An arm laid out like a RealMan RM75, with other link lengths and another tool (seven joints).
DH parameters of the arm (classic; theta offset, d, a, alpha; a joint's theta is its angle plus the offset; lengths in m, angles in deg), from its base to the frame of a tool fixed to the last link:
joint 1: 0 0.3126 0 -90
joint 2: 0 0 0 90
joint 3: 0 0.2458 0 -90
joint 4: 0 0 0 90
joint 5: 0 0.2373 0 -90
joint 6: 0 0 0 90
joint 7: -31 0.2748 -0.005 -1.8
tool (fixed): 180 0.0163 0 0
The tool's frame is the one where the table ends.
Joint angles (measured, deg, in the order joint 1, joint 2, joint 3, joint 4, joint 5, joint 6, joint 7), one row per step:
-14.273, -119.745, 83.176, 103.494, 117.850, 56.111, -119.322
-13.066, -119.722, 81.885, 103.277, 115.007, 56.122, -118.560
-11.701, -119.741, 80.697, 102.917, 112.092, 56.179, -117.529
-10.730, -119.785, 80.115, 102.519, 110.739, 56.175, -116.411
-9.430, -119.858, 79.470, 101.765, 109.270, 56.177, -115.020
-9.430, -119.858, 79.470, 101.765, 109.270, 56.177, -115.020
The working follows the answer.
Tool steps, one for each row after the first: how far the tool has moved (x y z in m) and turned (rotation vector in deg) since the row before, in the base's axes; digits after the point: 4 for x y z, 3 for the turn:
-0.0038, -0.0004, 0.0080, 0.166, -2.302, 0.874
-0.0052, -0.0010, 0.0072, 0.130, -2.202, 0.867
-0.0065, -0.0003, 0.0030, 0.241, -0.655, 0.525
-0.0109, -0.0003, 0.0023, 0.201, -0.646, 0.981
0.0000, 0.0000, 0.0000, 0.000, 0.000, 0.000

Tool pose at each row, in the base's axes (x y z in m, rotation vector in deg; rounded; the steps above come from the unrounded poses):
-0.0377, 0.4580, 0.0377, -45.082, 135.310, 43.296
-0.0415, 0.4576, 0.0457, -46.539, 132.972, 42.549
-0.0467, 0.4566, 0.0529, -47.945, 130.733, 41.811
-0.0531, 0.4564, 0.0558, -48.581, 129.884, 41.928
-0.0640, 0.4561, 0.0581, -49.772, 128.937, 42.209
-0.0640, 0.4561, 0.0581, -49.772, 128.937, 42.209

